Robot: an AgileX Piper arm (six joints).
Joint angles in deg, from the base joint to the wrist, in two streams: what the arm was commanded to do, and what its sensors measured. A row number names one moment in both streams.
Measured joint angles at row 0:
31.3, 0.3, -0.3, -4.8, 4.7, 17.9
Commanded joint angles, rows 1 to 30:
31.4, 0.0, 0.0, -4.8, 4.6, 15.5
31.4, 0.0, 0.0, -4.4, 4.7, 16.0
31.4, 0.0, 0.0, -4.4, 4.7, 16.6
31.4, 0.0, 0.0, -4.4, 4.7, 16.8
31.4, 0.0, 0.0, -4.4, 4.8, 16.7
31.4, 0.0, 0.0, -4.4, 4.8, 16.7
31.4, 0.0, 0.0, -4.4, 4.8, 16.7
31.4, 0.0, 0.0, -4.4, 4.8, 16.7
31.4, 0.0, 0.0, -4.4, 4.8, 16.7
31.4, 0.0, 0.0, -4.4, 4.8, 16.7
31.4, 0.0, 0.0, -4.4, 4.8, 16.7
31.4, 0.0, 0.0, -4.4, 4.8, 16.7
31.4, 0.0, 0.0, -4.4, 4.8, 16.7
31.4, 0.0, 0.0, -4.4, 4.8, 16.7
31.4, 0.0, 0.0, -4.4, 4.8, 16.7
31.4, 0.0, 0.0, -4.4, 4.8, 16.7
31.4, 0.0, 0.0, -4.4, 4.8, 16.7
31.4, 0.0, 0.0, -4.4, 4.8, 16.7
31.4, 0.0, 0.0, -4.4, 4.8, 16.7
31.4, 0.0, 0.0, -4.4, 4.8, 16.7
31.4, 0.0, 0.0, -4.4, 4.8, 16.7
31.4, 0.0, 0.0, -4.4, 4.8, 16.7
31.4, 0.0, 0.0, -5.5, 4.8, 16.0
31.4, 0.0, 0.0, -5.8, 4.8, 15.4
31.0, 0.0, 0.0, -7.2, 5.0, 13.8
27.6, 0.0, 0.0, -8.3, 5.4, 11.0
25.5, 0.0, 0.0, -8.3, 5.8, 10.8
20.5, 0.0, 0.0, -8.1, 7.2, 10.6
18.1, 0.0, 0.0, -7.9, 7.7, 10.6
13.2, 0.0, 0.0, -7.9, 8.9, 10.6
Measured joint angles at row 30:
23.6, 0.3, -0.3, -7.4, 6.2, 11.8
